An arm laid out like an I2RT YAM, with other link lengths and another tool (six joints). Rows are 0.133 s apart.
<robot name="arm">
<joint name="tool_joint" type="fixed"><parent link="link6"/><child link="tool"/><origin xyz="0.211 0 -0.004" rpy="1.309 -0.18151 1.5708"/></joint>
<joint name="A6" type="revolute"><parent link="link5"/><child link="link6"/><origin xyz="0.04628 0 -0.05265"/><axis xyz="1 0 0"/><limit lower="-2.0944" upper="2.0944"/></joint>
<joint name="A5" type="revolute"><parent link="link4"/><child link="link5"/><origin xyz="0.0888 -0.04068 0.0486"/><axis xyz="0 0 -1"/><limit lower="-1.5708" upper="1.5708"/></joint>
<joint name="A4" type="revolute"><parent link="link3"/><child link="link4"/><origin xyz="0.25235 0.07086 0.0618"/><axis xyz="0 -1 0"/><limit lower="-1.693" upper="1.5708"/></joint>
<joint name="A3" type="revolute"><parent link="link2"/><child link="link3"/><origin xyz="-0.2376 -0.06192 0"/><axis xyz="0 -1 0"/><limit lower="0" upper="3.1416"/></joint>
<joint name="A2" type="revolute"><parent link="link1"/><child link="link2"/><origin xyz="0.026 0.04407 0.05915"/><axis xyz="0 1 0"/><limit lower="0" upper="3.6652"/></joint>
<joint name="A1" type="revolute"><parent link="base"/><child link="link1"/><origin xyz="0 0 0.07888"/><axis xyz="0 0 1"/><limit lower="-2.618" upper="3.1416"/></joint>
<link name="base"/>
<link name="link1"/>
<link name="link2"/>
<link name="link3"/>
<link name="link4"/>
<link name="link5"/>
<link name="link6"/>
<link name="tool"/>
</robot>
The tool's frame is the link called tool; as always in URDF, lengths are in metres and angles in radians.
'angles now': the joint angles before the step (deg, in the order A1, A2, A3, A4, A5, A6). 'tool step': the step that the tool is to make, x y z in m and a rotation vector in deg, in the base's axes. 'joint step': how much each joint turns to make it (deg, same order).
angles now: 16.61, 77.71, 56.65, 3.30, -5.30, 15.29
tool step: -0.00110, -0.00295, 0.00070, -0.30, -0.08, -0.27
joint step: -0.17, -0.54, -0.23, -0.34, 0.19, -0.27
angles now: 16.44, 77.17, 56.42, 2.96, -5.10, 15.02
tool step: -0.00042, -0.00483, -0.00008, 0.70, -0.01, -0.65
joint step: -0.50, -0.60, -0.84, 0.50, -0.06, 0.69
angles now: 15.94, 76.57, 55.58, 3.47, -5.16, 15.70
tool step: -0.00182, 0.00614, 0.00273, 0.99, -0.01, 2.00
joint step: -0.62, 0.05, 0.18, 0.16, -2.79, 0.12
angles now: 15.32, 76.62, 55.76, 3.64, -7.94, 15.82
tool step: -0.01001, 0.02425, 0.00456, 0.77, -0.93, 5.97
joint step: 0.06, 0.06, -0.34, 1.27, -5.80, -1.25
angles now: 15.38, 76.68, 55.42, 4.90, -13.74, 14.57
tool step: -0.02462, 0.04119, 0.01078, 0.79, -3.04, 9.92
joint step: 1.07, -0.59, -1.68, 3.46, -8.52, -2.51
